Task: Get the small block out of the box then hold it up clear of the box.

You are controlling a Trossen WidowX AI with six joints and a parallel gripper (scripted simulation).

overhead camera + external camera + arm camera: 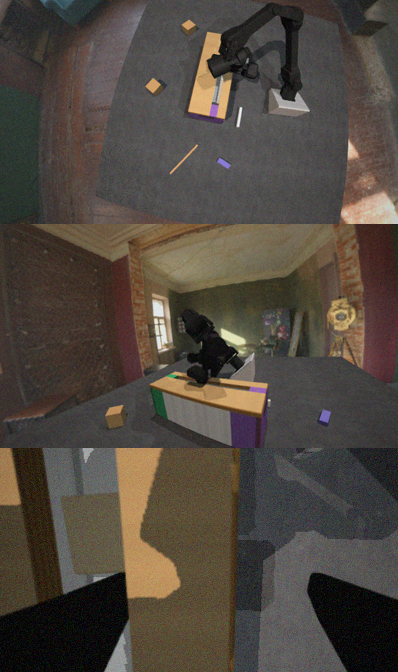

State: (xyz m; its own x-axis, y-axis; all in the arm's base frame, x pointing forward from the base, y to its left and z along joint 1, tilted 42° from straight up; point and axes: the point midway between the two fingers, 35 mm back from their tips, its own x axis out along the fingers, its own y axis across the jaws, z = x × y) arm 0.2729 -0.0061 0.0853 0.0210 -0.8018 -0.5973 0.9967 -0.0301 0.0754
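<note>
The long box lies 3 cm ahead of my gripper tip, 3 cm to the left of it and 3 cm below it. Also, from my gripper tip: thin tan rod: 16 cm ahead, 40 cm to the left, 9 cm below.
</note>
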